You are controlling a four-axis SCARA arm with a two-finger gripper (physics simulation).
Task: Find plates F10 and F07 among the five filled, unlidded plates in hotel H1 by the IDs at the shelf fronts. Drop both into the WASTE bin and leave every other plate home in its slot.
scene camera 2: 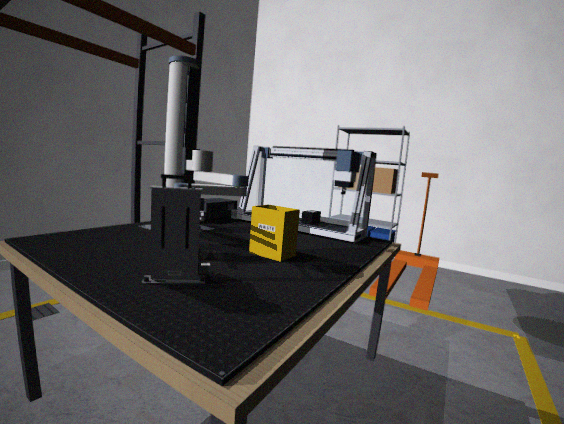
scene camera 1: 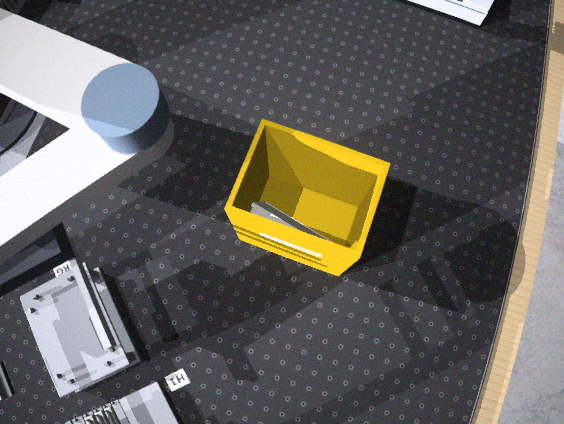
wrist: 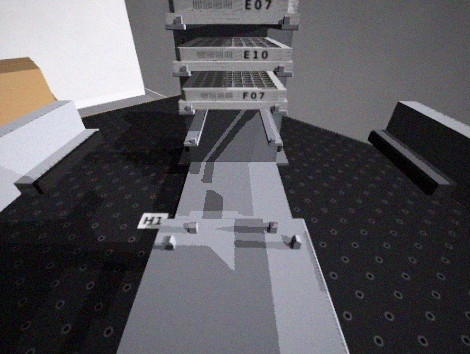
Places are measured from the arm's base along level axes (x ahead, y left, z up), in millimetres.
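Pixels of known places: gripper, fingertip midpoint: [scene camera 1: 55,374] [wrist: 235,119].
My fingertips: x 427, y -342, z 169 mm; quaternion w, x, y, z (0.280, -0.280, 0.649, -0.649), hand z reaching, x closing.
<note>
For each thing: its top centre in the pictures, then the offset to it from my fingertips.
- Plate F07, top centre: [wrist: 233,73] dy -86, dx +95, dz -3 mm
- plate E10, top centre: [wrist: 233,41] dy -86, dx +95, dz +25 mm
- plate E07, top centre: [wrist: 232,3] dy -86, dx +95, dz +54 mm
- yellow WASTE bin, top centre: [scene camera 1: 309,185] [scene camera 2: 276,207] dy +316, dx +220, dz +44 mm
- tilted grey plate, top centre: [scene camera 1: 295,222] dy +294, dx +213, dz -66 mm
- RG nest, top centre: [wrist: 233,320] [scene camera 1: 68,329] dy +42, dx -43, dz -86 mm
- H1 tag, top centre: [wrist: 153,220] [scene camera 1: 177,380] dy +24, dx +120, dz -156 mm
Hotel H1 [scene camera 1: 150,406] [scene camera 2: 175,225] faces my wrist camera. Plate F07 [wrist: 232,95] lies level on its shelf, with plate E10 [wrist: 235,54] above it and plate E07 [wrist: 225,7] higher up. The shelf below F07 holds no plate. F10's label does not show. My gripper [wrist: 235,119] is open in front of the hotel, its fingers wide apart to either side of the stack and holding nothing. In scene camera 2 it is mostly hidden behind the hotel. The yellow WASTE bin [scene camera 1: 292,250] [scene camera 2: 274,237] holds a tilted grey plate [scene camera 1: 285,220], its ID unreadable.
The RG nest [scene camera 1: 75,325] [wrist: 215,300] with small pegs stands before the hotel. The H1 tag [scene camera 1: 177,379] [wrist: 152,220] lies beside the hotel. The arm's blue-capped joint [scene camera 1: 122,102] is left of the bin. A gantry frame [scene camera 2: 367,195] stands at the table's far side.
</note>
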